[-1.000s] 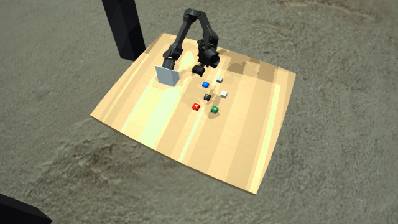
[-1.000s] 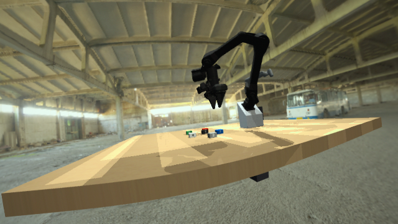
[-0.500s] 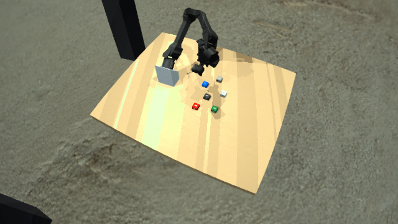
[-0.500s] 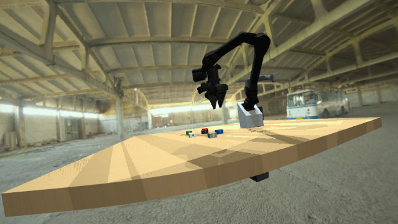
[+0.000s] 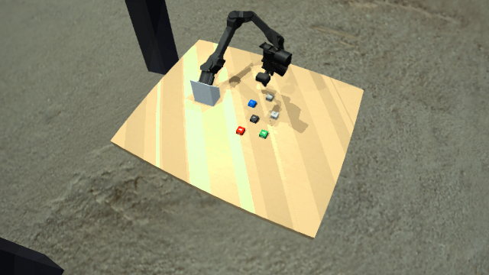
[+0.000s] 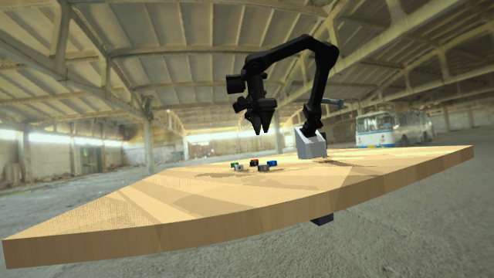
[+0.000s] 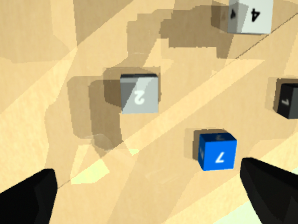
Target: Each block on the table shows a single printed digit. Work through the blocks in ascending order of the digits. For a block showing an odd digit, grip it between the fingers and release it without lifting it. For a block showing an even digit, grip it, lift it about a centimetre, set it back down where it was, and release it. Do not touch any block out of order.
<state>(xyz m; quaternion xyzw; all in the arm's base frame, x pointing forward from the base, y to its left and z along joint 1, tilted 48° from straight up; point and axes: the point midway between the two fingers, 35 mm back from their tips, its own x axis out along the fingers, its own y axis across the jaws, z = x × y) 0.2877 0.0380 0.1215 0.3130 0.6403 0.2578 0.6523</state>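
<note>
Right now my gripper tip is 2 cm past the black block, 16 cm to the left of it and 11 cm above it. Also, from my gripper tip: grey block (1 cm ahead, 11 cm below); then white block (7 cm ahead, 10 cm to the right, 11 cm below); then blue block (6 cm behind, 7 cm to the right, 11 cm below).
</note>
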